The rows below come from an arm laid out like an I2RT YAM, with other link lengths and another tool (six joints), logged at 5 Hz.
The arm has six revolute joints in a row. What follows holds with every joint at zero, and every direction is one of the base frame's. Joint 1 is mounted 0.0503 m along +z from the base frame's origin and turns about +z. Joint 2 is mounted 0.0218 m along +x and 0.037 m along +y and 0.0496 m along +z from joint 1 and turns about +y. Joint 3 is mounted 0.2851 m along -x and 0.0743 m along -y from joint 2 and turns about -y. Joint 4 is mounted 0.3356 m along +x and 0.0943 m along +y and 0.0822 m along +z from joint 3 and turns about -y. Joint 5 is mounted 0.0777 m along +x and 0.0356 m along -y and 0.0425 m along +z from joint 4 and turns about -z. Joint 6 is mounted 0.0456 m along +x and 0.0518 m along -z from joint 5 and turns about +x. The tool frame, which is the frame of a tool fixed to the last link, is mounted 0.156 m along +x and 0.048 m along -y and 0.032 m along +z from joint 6; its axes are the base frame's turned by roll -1.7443, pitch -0.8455 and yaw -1.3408 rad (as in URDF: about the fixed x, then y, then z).
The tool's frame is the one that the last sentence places.
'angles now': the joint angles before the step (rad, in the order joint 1, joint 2, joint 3, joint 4, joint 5, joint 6). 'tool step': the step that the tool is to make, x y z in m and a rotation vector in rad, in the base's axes. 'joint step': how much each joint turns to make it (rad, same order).
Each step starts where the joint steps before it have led.
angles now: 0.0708, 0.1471, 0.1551, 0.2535, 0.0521, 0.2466
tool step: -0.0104, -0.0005, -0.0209, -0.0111, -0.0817, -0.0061
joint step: 0.0003, -0.1443, -0.1505, 0.0879, 0.0011, -0.0180
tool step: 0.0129, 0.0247, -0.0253, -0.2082, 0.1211, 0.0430
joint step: -0.0002, 0.0000, 0.0000, -0.1351, -0.0960, -0.1796
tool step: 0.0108, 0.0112, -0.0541, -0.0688, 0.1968, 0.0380
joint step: -0.0002, -0.0006, 0.0002, -0.2053, -0.0437, -0.0504
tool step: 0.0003, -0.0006, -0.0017, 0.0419, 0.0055, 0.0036
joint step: -0.0001, 0.0008, 0.0002, 0.0018, -0.0035, 0.0424
